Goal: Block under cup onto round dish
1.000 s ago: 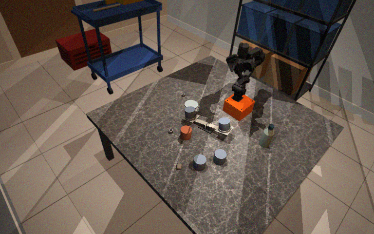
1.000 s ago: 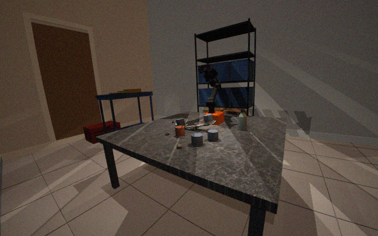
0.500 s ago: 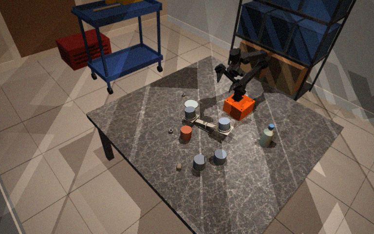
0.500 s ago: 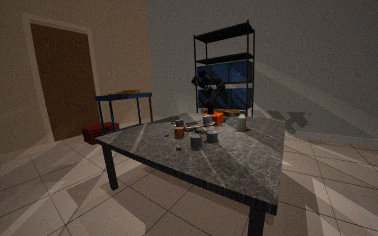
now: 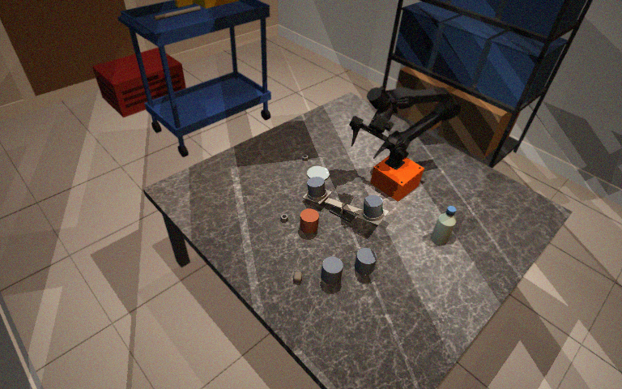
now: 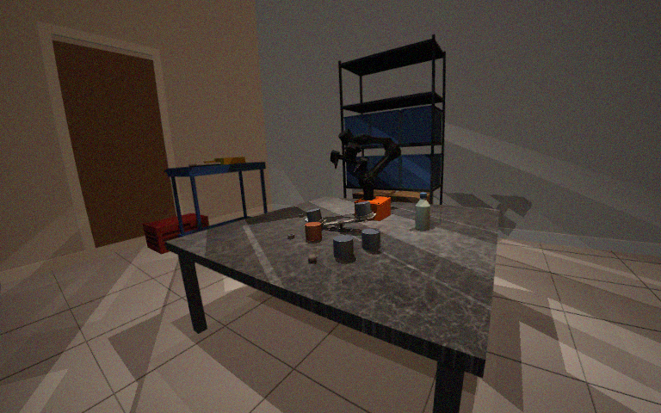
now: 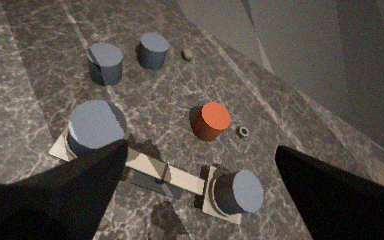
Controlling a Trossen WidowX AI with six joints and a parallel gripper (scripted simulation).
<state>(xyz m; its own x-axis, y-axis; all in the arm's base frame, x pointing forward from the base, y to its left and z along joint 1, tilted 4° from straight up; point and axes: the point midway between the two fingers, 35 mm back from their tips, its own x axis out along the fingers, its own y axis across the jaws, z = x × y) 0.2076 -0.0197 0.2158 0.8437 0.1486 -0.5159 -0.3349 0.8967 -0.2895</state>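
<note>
The green block lies 8 cm ahead of my gripper tip, 14 cm to the right of it and 24 cm below it. Also, from my gripper tip: blue-grey cup: 4 cm ahead, 13 cm to the left, 17 cm below; orange-red cup: 23 cm ahead, 5 cm to the right, 24 cm below; pale round dish: 4 cm behind, 24 cm to the right, 28 cm below.
</note>
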